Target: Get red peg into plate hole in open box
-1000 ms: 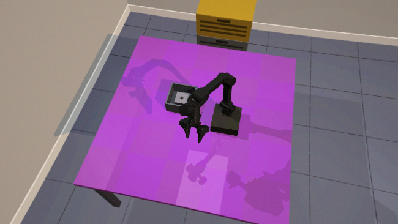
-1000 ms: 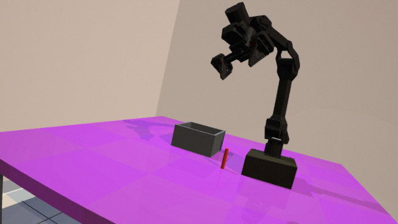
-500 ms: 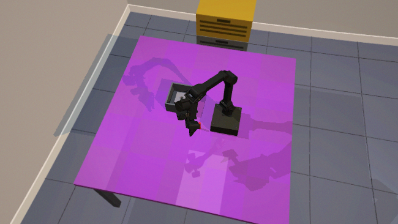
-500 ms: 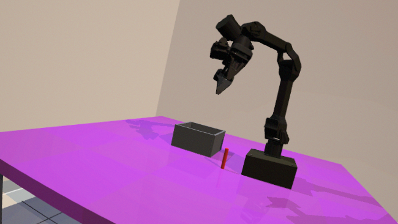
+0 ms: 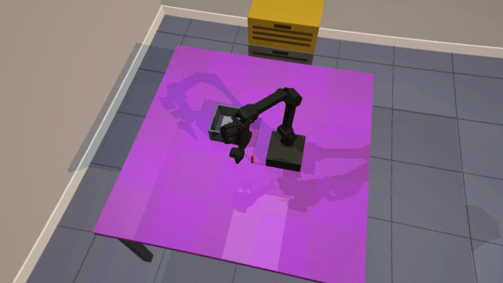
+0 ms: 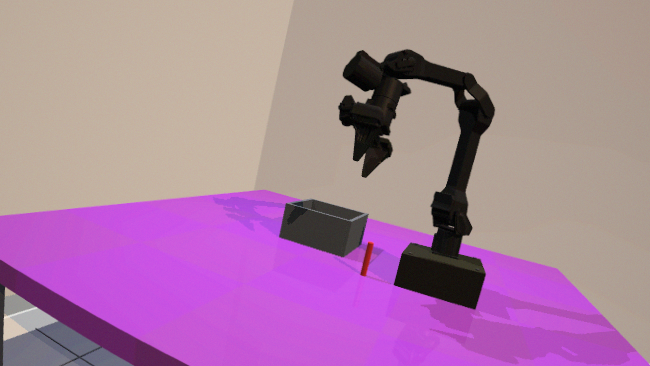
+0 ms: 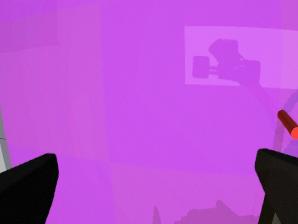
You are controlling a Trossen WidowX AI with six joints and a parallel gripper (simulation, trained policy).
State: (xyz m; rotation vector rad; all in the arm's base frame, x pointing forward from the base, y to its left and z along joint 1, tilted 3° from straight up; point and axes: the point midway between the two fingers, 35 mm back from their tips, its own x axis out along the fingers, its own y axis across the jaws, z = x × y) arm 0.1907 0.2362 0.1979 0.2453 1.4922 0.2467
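Right now the red peg is 20 cm below my gripper tip, 11 cm to the right of it and 3 cm behind it. Also, from my gripper tip: grey box: 29 cm to the right, 22 cm below, 14 cm ahead; plate: 29 cm to the right, 20 cm below, 14 cm ahead.
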